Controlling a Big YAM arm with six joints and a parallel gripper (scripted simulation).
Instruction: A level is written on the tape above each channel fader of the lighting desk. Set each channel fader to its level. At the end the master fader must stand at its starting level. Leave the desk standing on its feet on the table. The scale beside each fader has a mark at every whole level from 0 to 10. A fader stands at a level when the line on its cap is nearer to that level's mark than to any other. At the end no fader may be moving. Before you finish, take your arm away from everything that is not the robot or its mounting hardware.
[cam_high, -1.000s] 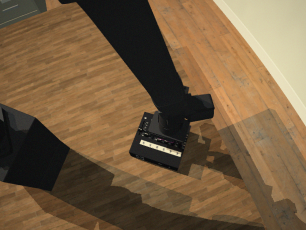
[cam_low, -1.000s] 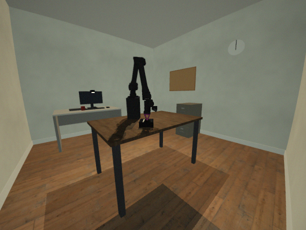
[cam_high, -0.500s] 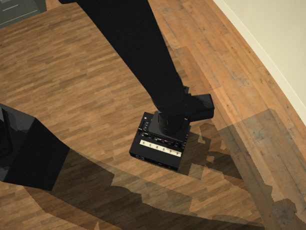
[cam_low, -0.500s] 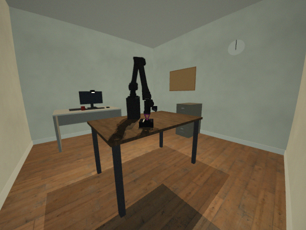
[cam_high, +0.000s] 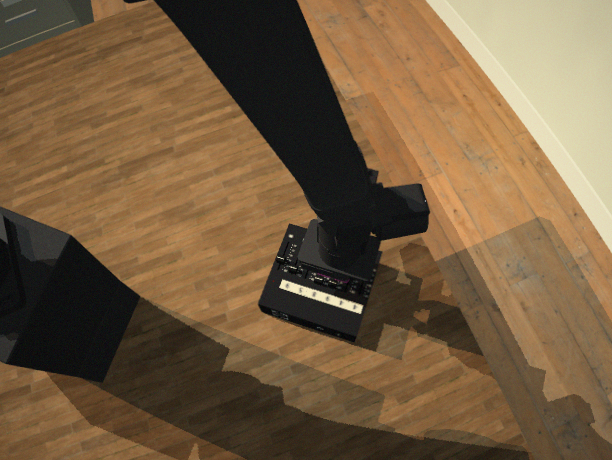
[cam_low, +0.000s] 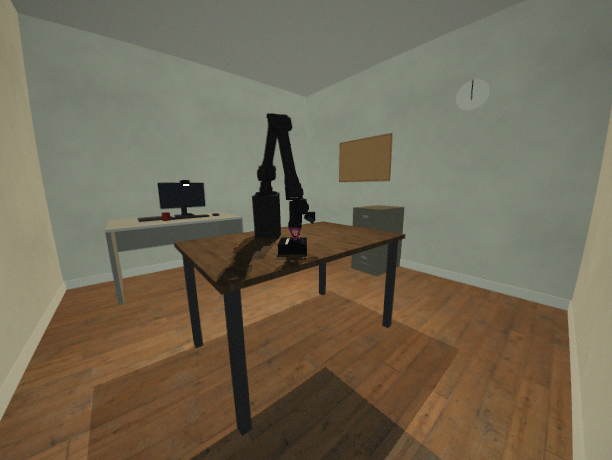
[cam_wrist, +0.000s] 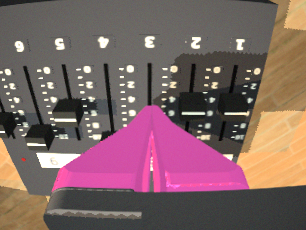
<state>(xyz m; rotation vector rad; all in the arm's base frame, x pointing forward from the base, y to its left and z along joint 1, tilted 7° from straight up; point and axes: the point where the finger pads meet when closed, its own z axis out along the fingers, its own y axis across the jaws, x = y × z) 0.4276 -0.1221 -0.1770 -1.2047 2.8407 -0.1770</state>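
The channel 3 fader cap is 1 cm to the right of my hand and 1 cm behind it. From my hand the other things lie so: channel 1 fader cap 4 cm ahead, 3 cm to the right; then channel 2 fader cap 2 cm ahead, 1 cm to the right; then channel 4 fader 3 cm behind.
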